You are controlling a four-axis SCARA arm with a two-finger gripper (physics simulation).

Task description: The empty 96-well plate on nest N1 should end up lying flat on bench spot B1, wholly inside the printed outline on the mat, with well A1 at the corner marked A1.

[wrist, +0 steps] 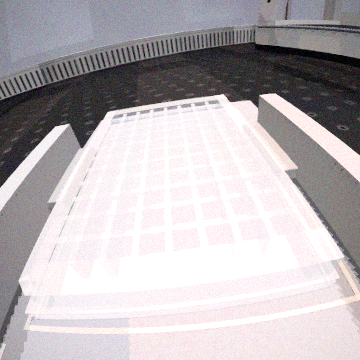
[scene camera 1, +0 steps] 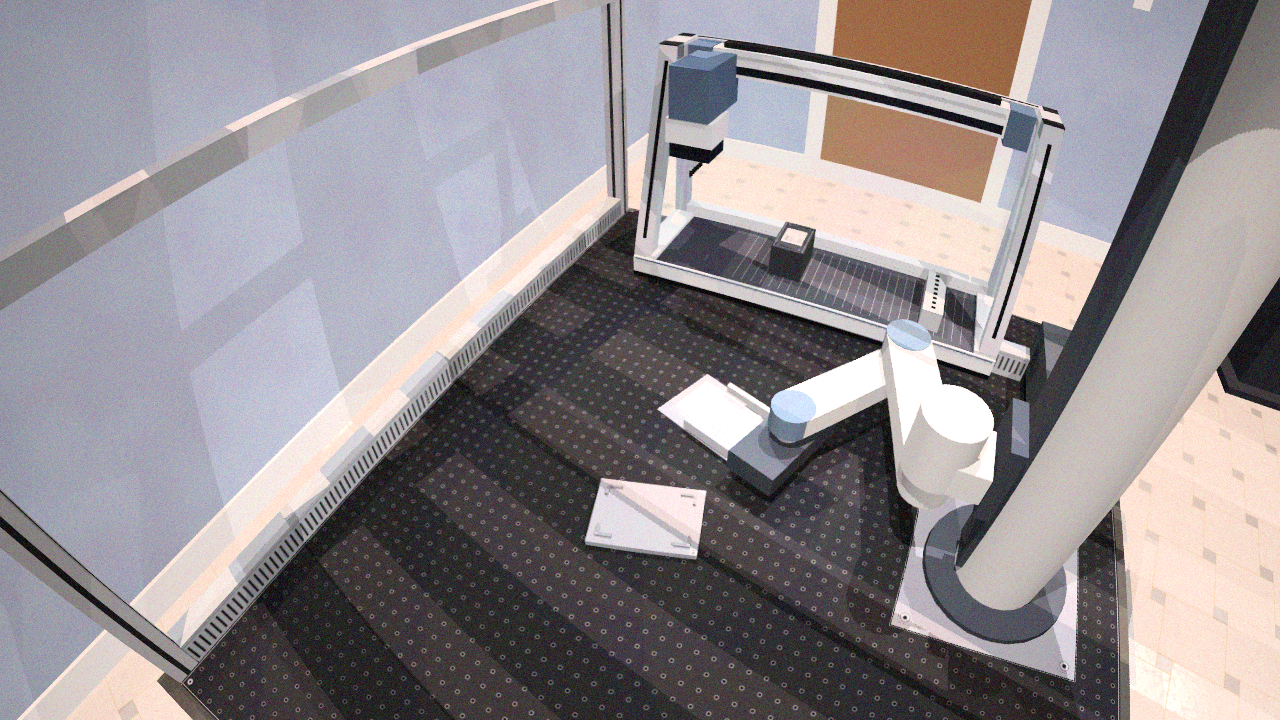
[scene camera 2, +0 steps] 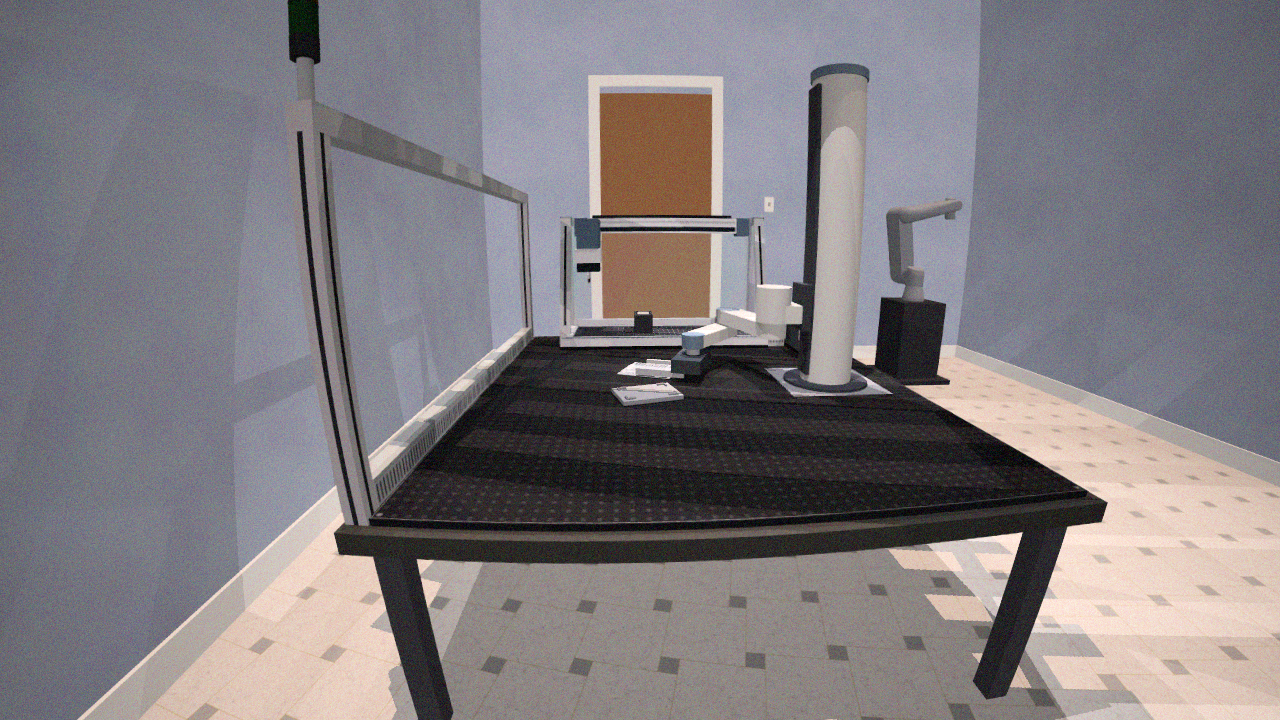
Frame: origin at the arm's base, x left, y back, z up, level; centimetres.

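Where they show: gripper, fingertip midpoint: point(wrist: 165, 124) point(scene camera 1: 707, 404) point(scene camera 2: 641, 366); arm's base, origin of the base link: point(scene camera 1: 992, 574) point(scene camera 2: 824, 384).
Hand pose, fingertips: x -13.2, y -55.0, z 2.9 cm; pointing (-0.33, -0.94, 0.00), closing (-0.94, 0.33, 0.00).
Observation:
Things, the pixels of their top centre, and the offset from my fingertips. "pt": a spot on its surface instead.
- clear-white 96-well plate, middle of its top: point(wrist: 165, 145) point(scene camera 1: 718, 411) point(scene camera 2: 649, 366) dx +0.8, dy +2.3, dz +0.1 cm
- mat's printed outline, surface spot: point(wrist: 150, 331) pt dx +3.8, dy +8.5, dz -1.4 cm
- seemingly nest N1, middle of its top: point(scene camera 1: 647, 513) point(scene camera 2: 646, 389) dx +24.9, dy +0.7, dz +0.2 cm
- gantry machine, surface spot: point(scene camera 1: 760, 299) pt dx -31.8, dy -0.9, dz +1.0 cm
- dark box, surface spot: point(scene camera 1: 792, 253) pt dx -38.3, dy +3.2, dz +9.9 cm
The clear-white 96-well plate point(wrist: 175, 210) point(scene camera 1: 712, 415) is level, at or just over the white mat point(scene camera 1: 677, 407) point(scene camera 2: 631, 369) point(wrist: 75, 347). In the wrist view the mat's printed outline point(wrist: 150, 331) shows beyond the plate's near edge and near right corner. My gripper point(wrist: 165, 124) point(scene camera 1: 725, 419) is shut on the plate's two long sides. Whether the plate touches the mat is hard to tell. No A1 mark can be read. A pale raised block with corner pieces, seemingly nest N1 point(scene camera 1: 626, 540) point(scene camera 2: 646, 394), carries no plate.
The gantry machine point(scene camera 1: 760, 299) point(scene camera 2: 626, 341) stands at the back, with a dark box point(scene camera 1: 792, 253) on its deck. My arm's column point(scene camera 1: 1074, 447) point(scene camera 2: 836, 223) rises at the right. A framed clear panel with a slotted base strip point(scene camera 1: 393, 411) runs along the left edge.

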